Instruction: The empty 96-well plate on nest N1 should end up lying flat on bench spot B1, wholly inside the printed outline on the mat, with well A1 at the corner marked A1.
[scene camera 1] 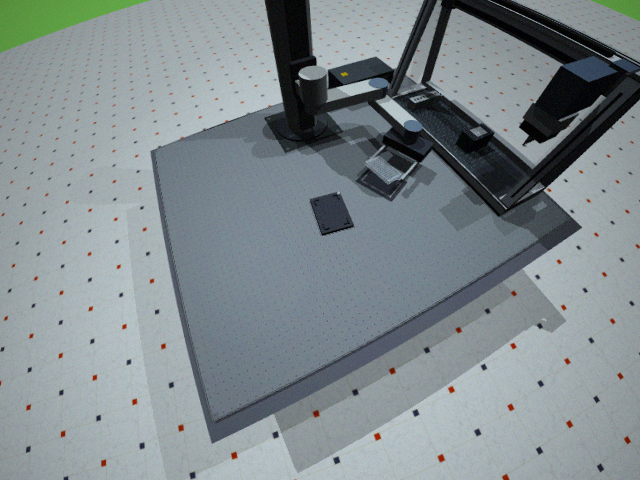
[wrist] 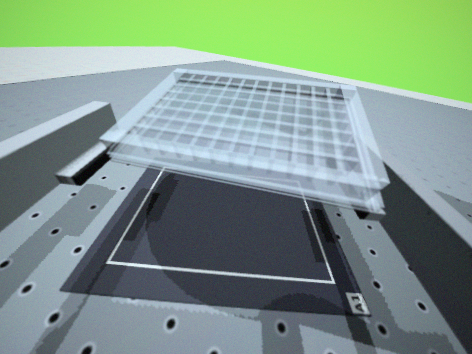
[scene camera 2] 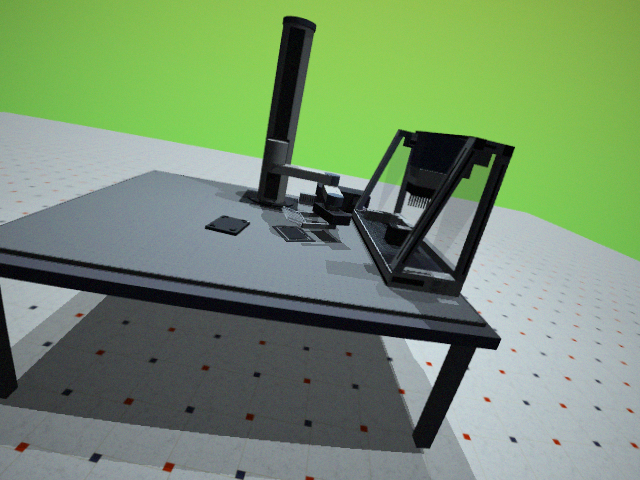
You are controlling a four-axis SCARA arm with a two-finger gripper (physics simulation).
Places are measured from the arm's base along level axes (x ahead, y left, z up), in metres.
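Pixels of known places: gripper, fingertip midpoint: (scene camera 1: 384,171) (wrist: 232,134) (scene camera 2: 295,218); arm's base at its link origin: (scene camera 1: 302,126) (scene camera 2: 270,202).
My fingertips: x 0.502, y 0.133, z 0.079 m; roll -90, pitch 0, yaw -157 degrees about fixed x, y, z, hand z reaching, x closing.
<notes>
For each thing: its top centre in the pictures, then the offset to it from my fingertips. "*": a spot on its surface instead. Level surfaces: height alone.
- clear 96-well plate at its top centre: (wrist: 252,79) (scene camera 1: 383,165) (scene camera 2: 294,211) dx -0.005, dy -0.006, dz +0.030 m
- dark mat at its surface level: dz -0.064 m
- white printed outline at a spot on its surface: (wrist: 220,272) * dx -0.024, dy +0.047, dz -0.064 m
- A1 label at a spot on its surface: (wrist: 358,303) * dx -0.102, dy +0.023, dz -0.064 m
- dark nest at its top centre: (wrist: 275,104) (scene camera 1: 331,210) (scene camera 2: 229,222) dx +0.037, dy -0.252, dz -0.048 m
- black box at a spot on its surface: (scene camera 1: 361,69) * dx -0.622, dy +0.270, dz +0.048 m
The clear 96-well plate (scene camera 1: 383,169) (scene camera 2: 293,215) (wrist: 250,120) is held in the air between the two fingers of my gripper (scene camera 1: 384,172) (scene camera 2: 294,217) (wrist: 232,134), which is shut on it. The plate looks tilted, its far edge raised in the wrist view. Below it and apart from it lies the dark mat (scene camera 2: 293,234) (wrist: 240,230), with a white printed outline (wrist: 220,272). The A1 label (wrist: 358,303) is at the mat's near right corner. The plate hides the far part of the outline. I cannot tell which plate corner is A1. A dark nest (scene camera 1: 331,213) (scene camera 2: 227,224) bears no plate.
The arm's column (scene camera 1: 292,62) (scene camera 2: 289,93) stands at the back of the table. A framed machine (scene camera 1: 436,46) (scene camera 2: 433,206) with slanted posts stands at the right, close to the gripper body. A black box (scene camera 1: 361,69) with a yellow mark is behind the arm.
</notes>
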